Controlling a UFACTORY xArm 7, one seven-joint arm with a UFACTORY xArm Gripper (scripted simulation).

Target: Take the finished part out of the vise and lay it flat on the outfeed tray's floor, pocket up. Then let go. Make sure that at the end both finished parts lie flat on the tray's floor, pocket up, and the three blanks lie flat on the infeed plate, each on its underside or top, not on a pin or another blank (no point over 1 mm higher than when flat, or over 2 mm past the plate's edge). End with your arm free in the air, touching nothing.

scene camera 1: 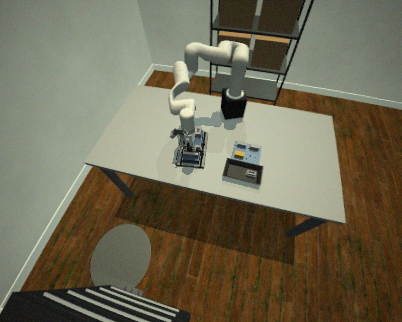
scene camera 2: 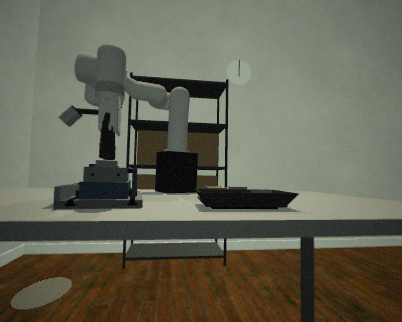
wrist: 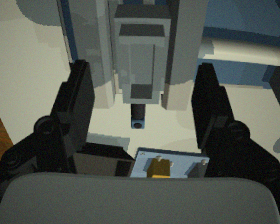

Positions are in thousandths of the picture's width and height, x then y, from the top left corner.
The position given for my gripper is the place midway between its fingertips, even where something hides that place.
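You can find my gripper (scene camera 2: 267, 495) here, and it's the same gripper (wrist: 512, 355) that shows from the wrist as well.
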